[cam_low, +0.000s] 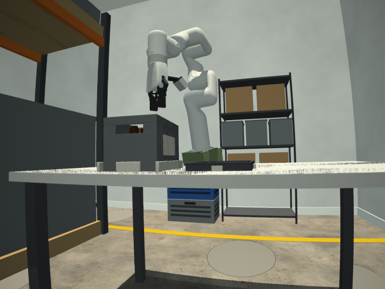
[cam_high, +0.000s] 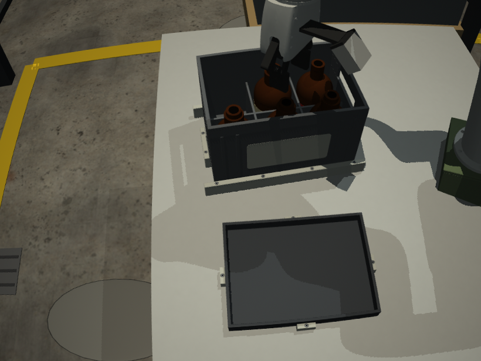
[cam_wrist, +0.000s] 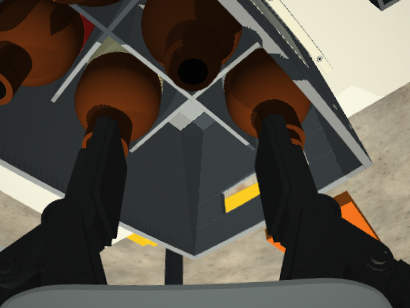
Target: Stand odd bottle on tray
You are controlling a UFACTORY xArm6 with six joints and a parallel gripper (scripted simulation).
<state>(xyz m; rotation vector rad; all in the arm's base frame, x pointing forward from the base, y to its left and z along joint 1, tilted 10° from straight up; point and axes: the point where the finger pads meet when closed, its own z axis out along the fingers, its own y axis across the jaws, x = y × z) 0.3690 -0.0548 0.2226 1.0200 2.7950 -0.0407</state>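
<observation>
Right now the dark crate is 16 cm below my hand, 5 cm to the right of it and 1 cm ahead of it. Also, from my hand: glass bottle (15 cm below, 10 cm to the right, 7 cm behind); then dark tray (24 cm to the left, 23 cm below, 1 cm ahead).
</observation>
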